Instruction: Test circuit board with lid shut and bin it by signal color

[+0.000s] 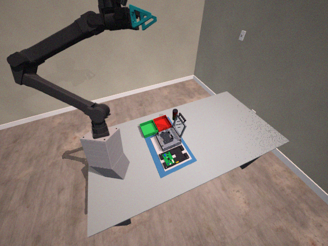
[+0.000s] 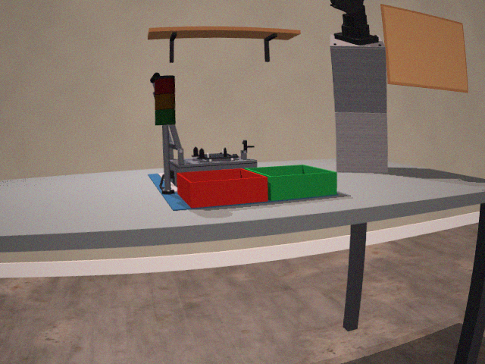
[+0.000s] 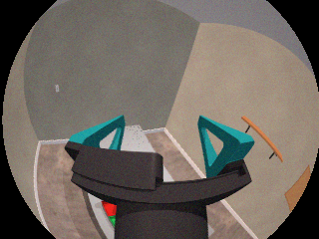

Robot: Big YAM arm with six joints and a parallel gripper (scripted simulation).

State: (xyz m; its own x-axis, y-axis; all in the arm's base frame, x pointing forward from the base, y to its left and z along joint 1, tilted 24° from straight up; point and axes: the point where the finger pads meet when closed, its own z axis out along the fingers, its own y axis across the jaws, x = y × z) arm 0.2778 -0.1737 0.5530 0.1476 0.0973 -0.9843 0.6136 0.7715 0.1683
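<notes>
Now: the green circuit board 860 mm below my hand, 220 mm to the right of it and 60 mm behind it. Also, from my hand: tester lid 700 mm below, 140 mm ahead, 60 mm to the right; tester plate 810 mm below, 50 mm to the right, 20 mm ahead; latch hook 800 mm below, 50 mm behind, 10 mm to the left.
</notes>
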